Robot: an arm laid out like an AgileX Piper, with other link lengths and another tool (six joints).
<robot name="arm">
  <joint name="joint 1" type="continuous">
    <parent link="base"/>
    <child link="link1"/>
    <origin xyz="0 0 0.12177" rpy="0 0 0"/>
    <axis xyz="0 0 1"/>
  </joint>
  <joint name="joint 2" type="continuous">
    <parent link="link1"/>
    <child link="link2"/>
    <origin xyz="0 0 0" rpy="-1.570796 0 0"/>
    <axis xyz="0 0 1"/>
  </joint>
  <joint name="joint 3" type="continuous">
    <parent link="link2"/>
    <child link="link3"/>
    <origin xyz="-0.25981 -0.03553 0" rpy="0 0 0"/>
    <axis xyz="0 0 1"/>
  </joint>
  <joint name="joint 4" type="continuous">
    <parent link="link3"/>
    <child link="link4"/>
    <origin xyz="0.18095 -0.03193 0" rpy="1.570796 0 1.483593"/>
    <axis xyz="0 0 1"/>
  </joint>
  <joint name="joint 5" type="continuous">
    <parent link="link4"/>
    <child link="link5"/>
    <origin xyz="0 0 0" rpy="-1.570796 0 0"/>
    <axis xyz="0 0 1"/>
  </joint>
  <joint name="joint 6" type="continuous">
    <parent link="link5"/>
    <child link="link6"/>
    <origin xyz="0 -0.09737 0" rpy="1.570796 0 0"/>
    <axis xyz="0 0 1"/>
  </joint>
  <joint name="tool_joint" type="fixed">
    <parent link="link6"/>
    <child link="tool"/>
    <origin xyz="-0.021 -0.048 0.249" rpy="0 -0.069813 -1.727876"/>
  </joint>
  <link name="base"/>
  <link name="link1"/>
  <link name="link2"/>
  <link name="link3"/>
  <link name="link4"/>
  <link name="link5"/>
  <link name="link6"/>
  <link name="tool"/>
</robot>
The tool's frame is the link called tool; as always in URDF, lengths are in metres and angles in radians. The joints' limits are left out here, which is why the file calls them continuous.
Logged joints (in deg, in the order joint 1, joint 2, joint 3, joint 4, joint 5, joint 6), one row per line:
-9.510 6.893 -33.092 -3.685 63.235 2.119
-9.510 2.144 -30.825 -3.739 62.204 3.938
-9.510 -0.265 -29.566 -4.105 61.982 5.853
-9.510 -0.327 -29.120 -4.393 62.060 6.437
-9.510 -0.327 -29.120 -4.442 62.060 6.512
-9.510 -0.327 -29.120 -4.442 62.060 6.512
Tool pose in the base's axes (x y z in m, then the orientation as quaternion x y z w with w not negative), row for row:
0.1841 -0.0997 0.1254 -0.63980 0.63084 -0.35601 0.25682
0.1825 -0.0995 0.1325 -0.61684 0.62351 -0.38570 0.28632
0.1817 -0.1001 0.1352 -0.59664 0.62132 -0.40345 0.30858
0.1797 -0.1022 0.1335 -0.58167 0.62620 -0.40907 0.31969
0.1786 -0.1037 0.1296 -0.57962 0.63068 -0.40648 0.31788
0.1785 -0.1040 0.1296 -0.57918 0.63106 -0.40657 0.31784
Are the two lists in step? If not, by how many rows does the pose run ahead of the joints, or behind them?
The pose runs 1 row behind the joints: the pose in row i belongs to the joints in row i - 1.
